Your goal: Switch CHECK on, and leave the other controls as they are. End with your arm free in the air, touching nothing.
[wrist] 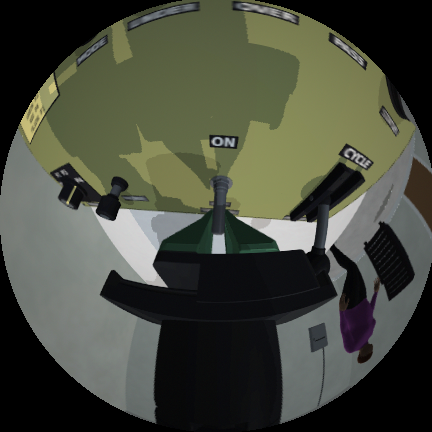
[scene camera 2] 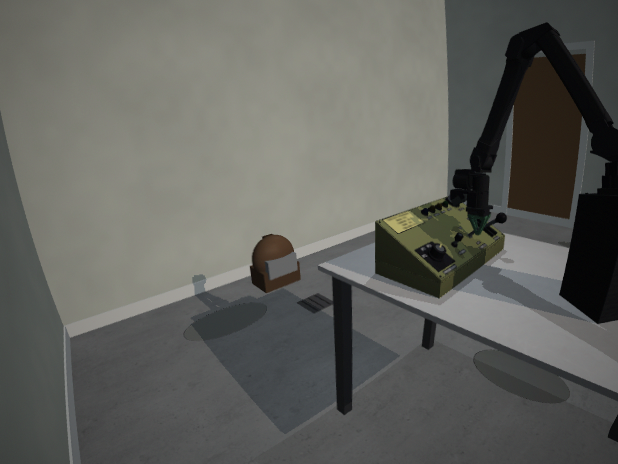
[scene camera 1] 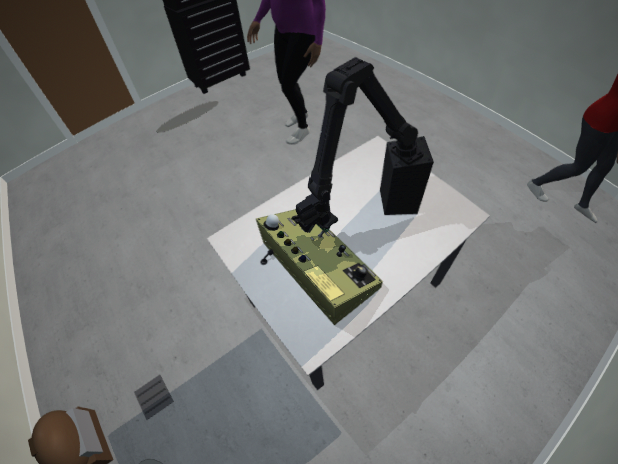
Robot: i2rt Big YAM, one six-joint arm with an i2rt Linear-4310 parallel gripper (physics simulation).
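Pixels of known places: gripper, between the fingertips: (wrist: 218, 214) (scene camera 2: 477, 234) (scene camera 1: 325, 230); arm's base, origin of its link: (scene camera 1: 406, 153).
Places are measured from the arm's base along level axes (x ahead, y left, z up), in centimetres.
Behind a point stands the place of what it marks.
The olive control panel (scene camera 1: 320, 252) @[x 49.4, y 11.5, z -19.6 cm] (scene camera 2: 400, 257) @[x 48.0, y 34.7, z -23.1 cm] (wrist: 165, 75) sits on the table. A thin grey toggle lever (wrist: 220, 192) @[x 44.2, y 2.8, z -21.2 cm] stands below the ON label (wrist: 223, 142) @[x 48.5, y 3.5, z -20.6 cm] in the wrist view, its shaft slanting away from that label. My gripper (scene camera 1: 324, 231) @[x 41.5, y 2.5, z -21.5 cm] (scene camera 2: 478, 231) @[x 41.5, y 2.5, z -21.5 cm] (wrist: 218, 214) @[x 41.5, y 2.5, z -21.5 cm] is shut on this lever, the green fingers meeting around its outer end. The small plate under the lever is partly covered and unreadable, so the name CHECK cannot be read. A short black-capped lever (scene camera 1: 341, 250) @[x 42.1, y 15.3, z -19.1 cm] (scene camera 2: 458, 238) @[x 40.7, y 15.6, z -19.6 cm] (wrist: 112, 200) @[x 42.2, y 13.6, z -19.7 cm] stands to one side, and the CYCLE lever (scene camera 2: 500, 218) @[x 39.0, y -8.1, z -17.1 cm] (wrist: 323, 227) @[x 43.8, y -9.0, z -19.8 cm] to the other.
A rotary knob (scene camera 1: 360, 271) @[x 41.1, y 27.1, z -18.9 cm] (scene camera 2: 438, 249) @[x 39.4, y 27.4, z -19.8 cm] (wrist: 71, 195) @[x 40.9, y 24.5, z -20.3 cm] is at the panel's end. Small knobs and a white dome (scene camera 1: 272, 221) @[x 60.6, y -6.3, z -11.4 cm] line its upper edge. A crank (scene camera 1: 267, 257) @[x 67.6, y -3.9, z -28.8 cm] sticks out behind. The arm's black pedestal (scene camera 1: 406, 182) @[x 3.7, y 6.5, z -9.8 cm] stands on the table (scene camera 1: 440, 220) @[x -11.6, y 19.8, z -32.0 cm]. People stand beyond the table.
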